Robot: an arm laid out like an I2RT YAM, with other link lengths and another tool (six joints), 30 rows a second.
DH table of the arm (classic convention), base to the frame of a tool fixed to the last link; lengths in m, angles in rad. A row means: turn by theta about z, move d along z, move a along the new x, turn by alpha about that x. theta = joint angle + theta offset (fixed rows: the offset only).
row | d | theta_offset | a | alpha
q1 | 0.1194 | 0 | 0.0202 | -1.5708
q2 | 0 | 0 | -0.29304 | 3.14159
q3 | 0 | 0.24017 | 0.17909 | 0
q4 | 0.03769 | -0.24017 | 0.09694 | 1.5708
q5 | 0.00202 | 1.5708 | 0 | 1.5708
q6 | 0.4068 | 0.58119 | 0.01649 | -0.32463
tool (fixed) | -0.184 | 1.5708 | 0 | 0
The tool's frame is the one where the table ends.
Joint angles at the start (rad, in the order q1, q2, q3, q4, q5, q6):
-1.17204, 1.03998, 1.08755, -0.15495, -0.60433, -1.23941
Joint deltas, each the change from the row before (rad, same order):
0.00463, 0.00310, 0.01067, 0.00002, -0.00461, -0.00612
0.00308, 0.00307, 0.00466, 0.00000, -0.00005, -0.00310
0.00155, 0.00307, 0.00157, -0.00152, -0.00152, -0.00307
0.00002, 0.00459, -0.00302, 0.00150, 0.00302, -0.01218
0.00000, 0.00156, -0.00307, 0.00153, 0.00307, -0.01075
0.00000, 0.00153, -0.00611, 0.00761, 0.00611, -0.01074
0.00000, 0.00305, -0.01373, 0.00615, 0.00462, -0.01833
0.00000, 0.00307, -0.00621, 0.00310, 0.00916, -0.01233
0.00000, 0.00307, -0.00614, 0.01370, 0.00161, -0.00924
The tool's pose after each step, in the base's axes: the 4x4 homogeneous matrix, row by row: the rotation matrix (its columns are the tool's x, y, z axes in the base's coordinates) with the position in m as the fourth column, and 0 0 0 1 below. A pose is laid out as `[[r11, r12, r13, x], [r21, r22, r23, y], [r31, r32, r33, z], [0, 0, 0, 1]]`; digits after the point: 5 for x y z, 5 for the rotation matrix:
[[-0.60945, 0.39397, 0.68801, 0.23163], [-0.25784, 0.72213, -0.64191, -0.25160], [-0.74973, -0.56861, -0.33853, 0.45145], [0, 0, 0, 1]]
[[-0.60932, 0.39096, 0.68984, 0.23276], [-0.26296, 0.72113, -0.64096, -0.25132], [-0.74805, -0.57194, -0.33659, 0.45256], [0, 0, 0, 1]]
[[-0.61043, 0.38705, 0.69106, 0.23377], [-0.26481, 0.72255, -0.63859, -0.25135], [-0.74649, -0.57282, -0.33857, 0.45187], [0, 0, 0, 1]]
[[-0.61769, 0.38322, 0.68673, 0.23449], [-0.26722, 0.71900, -0.64158, -0.25294], [-0.73963, -0.57981, -0.34171, 0.44924], [0, 0, 0, 1]]
[[-0.62353, 0.38054, 0.68294, 0.23476], [-0.27063, 0.71447, -0.64520, -0.25370], [-0.73346, -0.58713, -0.34251, 0.44753], [0, 0, 0, 1]]
[[-0.62952, 0.38043, 0.67748, 0.23474], [-0.27424, 0.70703, -0.65185, -0.25515], [-0.72698, -0.59614, -0.34076, 0.44609], [0, 0, 0, 1]]
[[-0.64073, 0.37374, 0.67066, 0.23550], [-0.27668, 0.70242, -0.65578, -0.25687], [-0.71618, -0.60573, -0.34666, 0.44018], [0, 0, 0, 1]]
[[-0.65009, 0.37305, 0.66198, 0.23542], [-0.27526, 0.69640, -0.66277, -0.25938], [-0.70824, -0.61308, -0.35003, 0.43683], [0, 0, 0, 1]]
[[-0.65267, 0.37139, 0.66037, 0.23596], [-0.28325, 0.68880, -0.66733, -0.26029], [-0.70270, -0.62260, -0.34436, 0.43668], [0, 0, 0, 1]]

